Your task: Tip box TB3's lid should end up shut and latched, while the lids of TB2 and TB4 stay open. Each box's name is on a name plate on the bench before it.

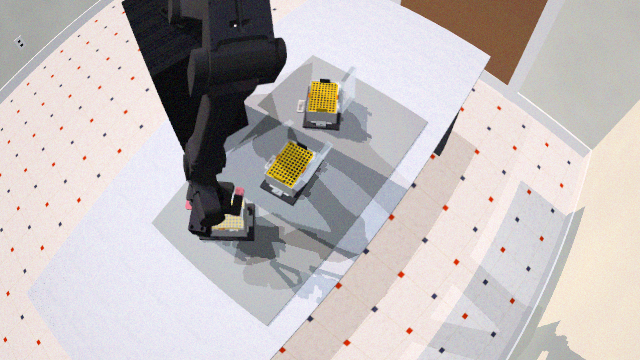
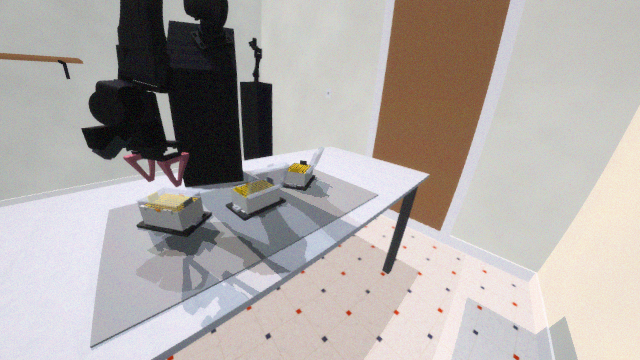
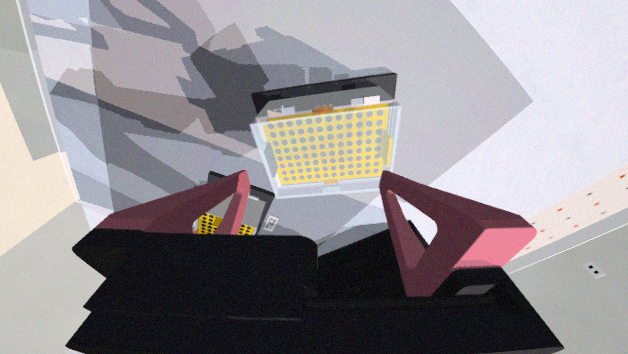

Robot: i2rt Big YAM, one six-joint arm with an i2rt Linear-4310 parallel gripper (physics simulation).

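Observation:
The near tip box has its clear lid lying down over the yellow rack; whether it is latched I cannot tell. Its name plate is not visible. My gripper is open and empty, above and at the robot side of this box. The middle box has its clear lid tilted open. Its name plate seems to read TB2. The far box also has its clear lid standing open; its plate is too small to read.
The boxes stand on a grey mat on the white bench. The black arm pedestal rises behind. A second dark pedestal stands farther back.

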